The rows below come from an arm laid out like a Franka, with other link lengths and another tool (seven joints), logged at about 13 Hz.
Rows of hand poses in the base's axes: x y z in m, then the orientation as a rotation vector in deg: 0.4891 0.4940 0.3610 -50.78 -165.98 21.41; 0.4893 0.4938 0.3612 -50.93 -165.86 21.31; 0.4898 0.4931 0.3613 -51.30 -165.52 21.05; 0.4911 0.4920 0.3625 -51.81 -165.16 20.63; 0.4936 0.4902 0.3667 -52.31 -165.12 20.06; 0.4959 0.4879 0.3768 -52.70 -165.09 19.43; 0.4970 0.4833 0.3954 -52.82 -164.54 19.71; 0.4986 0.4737 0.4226 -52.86 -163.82 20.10; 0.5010 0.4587 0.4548 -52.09 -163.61 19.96; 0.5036 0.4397 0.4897 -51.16 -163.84 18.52
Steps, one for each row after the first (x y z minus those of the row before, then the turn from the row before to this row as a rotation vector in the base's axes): 0.0002 -0.0002 0.0002 0.07 0.05 -0.13; 0.0005 -0.0007 0.0001 0.19 0.16 -0.33; 0.0013 -0.0011 0.0012 0.29 0.11 -0.43; 0.0025 -0.0018 0.0042 0.32 -0.19 -0.33; 0.0023 -0.0023 0.0101 0.37 -0.17 -0.27; 0.0011 -0.0046 0.0186 -0.09 0.48 -0.22; 0.0016 -0.0096 0.0272 -0.12 0.67 -0.22; 0.0024 -0.0150 0.0322 0.23 0.45 0.38; 0.0026 -0.0190 0.0349 1.02 -0.03 0.54
